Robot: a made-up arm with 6 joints.
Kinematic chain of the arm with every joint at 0, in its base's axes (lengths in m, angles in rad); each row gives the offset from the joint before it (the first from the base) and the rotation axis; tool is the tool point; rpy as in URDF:
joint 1: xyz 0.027 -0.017 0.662 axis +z
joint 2: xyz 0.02 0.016 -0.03 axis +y
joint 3: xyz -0.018 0 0.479 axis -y
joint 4: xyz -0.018 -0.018 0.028 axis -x
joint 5: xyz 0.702 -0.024 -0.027 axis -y
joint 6: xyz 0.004 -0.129 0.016 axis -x
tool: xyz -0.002 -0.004 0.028 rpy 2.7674 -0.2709 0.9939
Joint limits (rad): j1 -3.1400..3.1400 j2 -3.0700..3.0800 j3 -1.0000..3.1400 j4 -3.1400..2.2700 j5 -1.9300..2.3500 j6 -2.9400..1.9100
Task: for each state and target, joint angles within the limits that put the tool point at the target. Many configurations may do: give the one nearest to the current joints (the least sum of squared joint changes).
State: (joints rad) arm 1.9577 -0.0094 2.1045 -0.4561 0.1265 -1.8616
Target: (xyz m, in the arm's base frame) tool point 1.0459 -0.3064 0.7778
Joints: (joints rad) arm 2.7080 -0.9187 2.4840 -0.3124 0.1224 -1.8388
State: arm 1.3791 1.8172 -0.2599 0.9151 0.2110 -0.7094
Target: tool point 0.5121 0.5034 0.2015
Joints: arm 0.9859 1.1391 -0.2883 0.8108 0.2636 -0.7146
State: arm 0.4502 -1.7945 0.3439 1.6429 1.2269 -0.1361
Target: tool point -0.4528 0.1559 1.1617
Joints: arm -0.2618 -1.8218 -0.4228 1.9086 1.1796 -0.0977
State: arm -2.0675 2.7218 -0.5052 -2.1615 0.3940 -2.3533
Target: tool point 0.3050 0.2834 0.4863
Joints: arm -2.0389 2.6919 -0.7133 -2.1064 0.3929 -2.3433
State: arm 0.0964 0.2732 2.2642 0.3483 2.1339 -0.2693
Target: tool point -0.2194 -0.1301 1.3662
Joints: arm -0.1922 0.7173 3.1292 0.6453 2.0040 -0.2187
